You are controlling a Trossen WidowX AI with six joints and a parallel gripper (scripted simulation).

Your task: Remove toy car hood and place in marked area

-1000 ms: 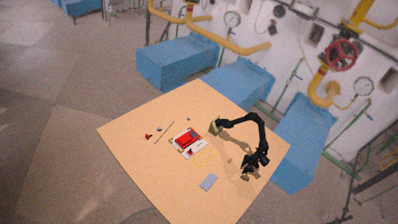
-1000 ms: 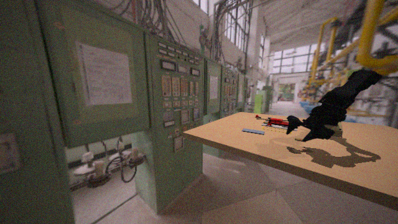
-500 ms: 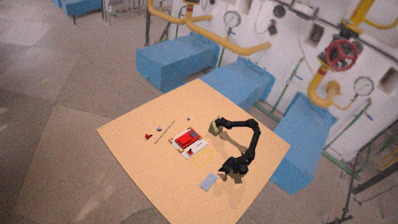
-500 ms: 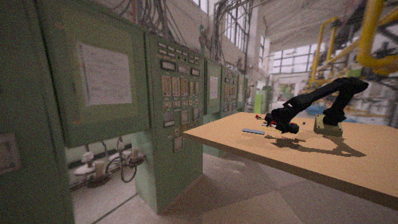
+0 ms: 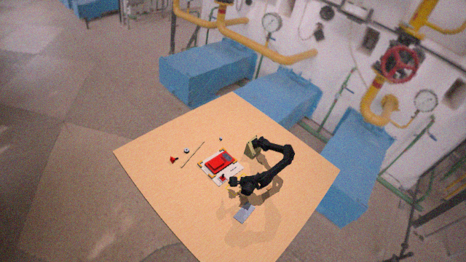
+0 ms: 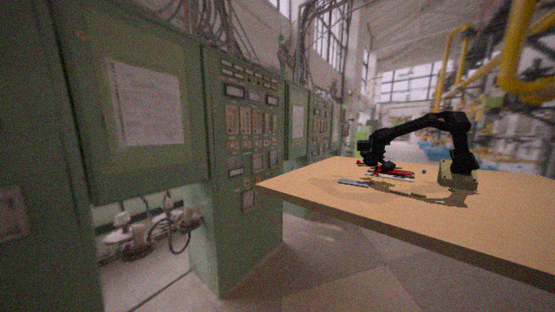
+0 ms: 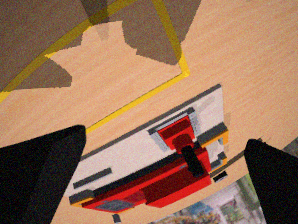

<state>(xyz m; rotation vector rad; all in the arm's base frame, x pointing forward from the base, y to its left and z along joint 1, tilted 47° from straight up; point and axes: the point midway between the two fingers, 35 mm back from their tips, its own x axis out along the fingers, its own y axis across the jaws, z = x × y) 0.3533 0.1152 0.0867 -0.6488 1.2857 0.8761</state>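
The red hood lies 4 cm behind my gripper tip, 20 cm to the right of it and 2 cm below it. Also, from my gripper tip: wheel: 4 cm ahead, 43 cm to the right, 5 cm below; then grey-blue flat panel: 8 cm ahead, 18 cm to the left, 6 cm below; then thin rod: 2 cm ahead, 38 cm to the right, 6 cm below.
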